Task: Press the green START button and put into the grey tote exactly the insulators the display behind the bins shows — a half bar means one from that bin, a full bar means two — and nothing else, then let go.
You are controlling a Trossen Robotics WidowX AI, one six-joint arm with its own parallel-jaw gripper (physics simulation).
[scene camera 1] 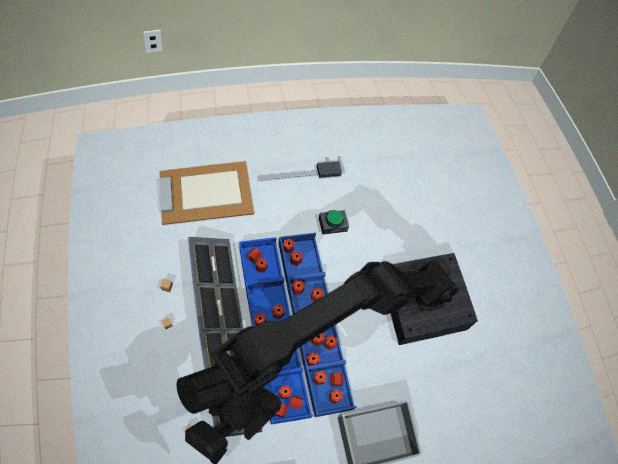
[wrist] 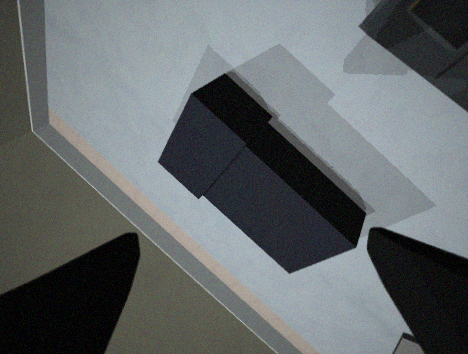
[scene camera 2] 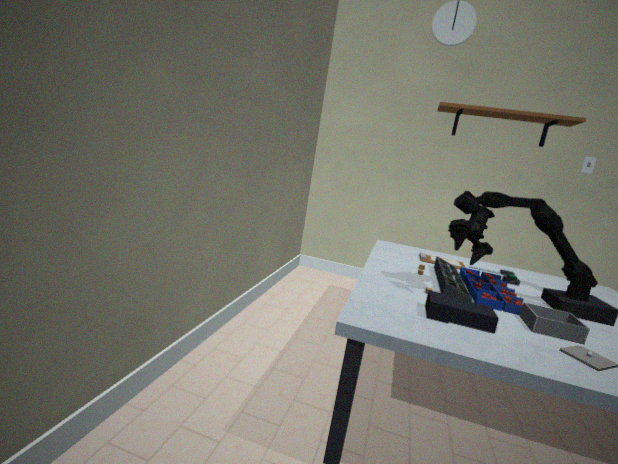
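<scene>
The green START button (scene camera 1: 335, 218) (scene camera 2: 510, 275) stands beyond the bins on a dark base. Blue bins (scene camera 1: 265, 282) (scene camera 2: 487, 303) stand in two rows and hold red insulators (scene camera 1: 296, 258); the arm hides some. The grey display (scene camera 1: 216, 286) (wrist: 395, 41) has dark windows with short white marks between them; no bar lengths are readable, and the arm covers its near part. The grey tote (scene camera 1: 411, 430) (scene camera 2: 557, 328) stands past the bins' near end, with no insulator visible inside. My gripper (scene camera 1: 232, 449) (scene camera 2: 465, 255) (wrist: 254, 241) is open and empty, high above the table near the display's near end.
A long black stepped block (scene camera 2: 460, 312) (wrist: 280, 205) lies beside the display's near end. Small tan cubes (scene camera 1: 166, 285) lie behind the display. A clipboard (scene camera 1: 207, 216) and a caliper-like tool (scene camera 1: 329, 169) lie at the far side. A flat plate (scene camera 2: 582, 354) lies near the tote.
</scene>
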